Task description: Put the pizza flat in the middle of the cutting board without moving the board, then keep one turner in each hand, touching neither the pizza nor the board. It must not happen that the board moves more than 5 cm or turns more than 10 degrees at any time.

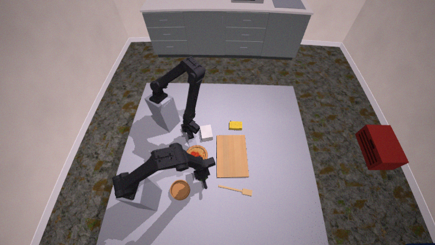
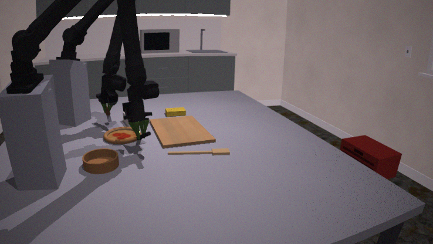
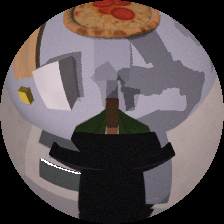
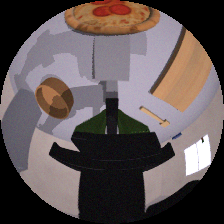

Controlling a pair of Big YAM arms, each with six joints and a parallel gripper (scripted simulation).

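Now: the wooden spatula 26 cm ahead of my right hand, 4 cm to the right of it and 7 cm below it. Round my right hand: black-handled turner (1 cm to the left, 1 cm below); then pizza (9 cm behind, 20 cm to the left, 7 cm below); then wooden bowl (17 cm behind, 8 cm to the right, 6 cm below).
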